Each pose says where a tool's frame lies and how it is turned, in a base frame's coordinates. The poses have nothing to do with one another.
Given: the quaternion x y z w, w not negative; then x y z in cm.
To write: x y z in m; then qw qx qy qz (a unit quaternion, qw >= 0). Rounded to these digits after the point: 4 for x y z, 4 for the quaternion.
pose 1, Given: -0.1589 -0.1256 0.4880 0.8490 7.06 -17.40 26.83
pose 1, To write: 0.0706 -0.1740 0.2683 0.8490 -0.1589 -0.1256 0.4880
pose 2, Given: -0.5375 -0.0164 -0.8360 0.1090 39.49 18.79 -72.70
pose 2, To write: 0.3949 0.1879 -0.7270 0.1090 -0.5375 -0.0164 -0.8360
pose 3, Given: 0.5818 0.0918 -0.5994 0.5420 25.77 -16.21 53.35
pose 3, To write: 0.2577 -0.1621 0.5335 0.5420 0.5818 0.0918 -0.5994
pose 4, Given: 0.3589 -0.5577 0.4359 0.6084 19.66 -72.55 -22.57
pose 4, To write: 0.1966 -0.7255 -0.2257 0.6084 0.3589 -0.5577 0.4359
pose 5, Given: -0.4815 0.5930 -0.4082 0.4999 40.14 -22.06 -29.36
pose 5, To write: 0.4014 -0.2206 -0.2936 0.4999 -0.4815 0.5930 -0.4082
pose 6, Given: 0.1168 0.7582 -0.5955 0.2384 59.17 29.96 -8.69
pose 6, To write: 0.5917 0.2996 -0.0869 0.2384 0.1168 0.7582 -0.5955
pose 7, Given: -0.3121 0.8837 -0.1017 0.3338 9.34 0.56 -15.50
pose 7, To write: 0.0934 0.0056 -0.1550 0.3338 -0.3121 0.8837 -0.1017
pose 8, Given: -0.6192 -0.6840 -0.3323 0.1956 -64.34 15.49 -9.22
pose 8, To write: -0.6434 0.1549 -0.0922 0.1956 -0.6192 -0.6840 -0.3323
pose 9, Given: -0.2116 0.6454 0.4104 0.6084 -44.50 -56.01 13.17
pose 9, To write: -0.4450 -0.5601 0.1317 0.6084 -0.2116 0.6454 0.4104
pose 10, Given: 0.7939 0.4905 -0.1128 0.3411 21.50 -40.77 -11.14
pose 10, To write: 0.2150 -0.4077 -0.1114 0.3411 0.7939 0.4905 -0.1128
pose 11, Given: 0.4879 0.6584 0.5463 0.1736 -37.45 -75.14 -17.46
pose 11, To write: -0.3745 -0.7514 -0.1746 0.1736 0.4879 0.6584 0.5463
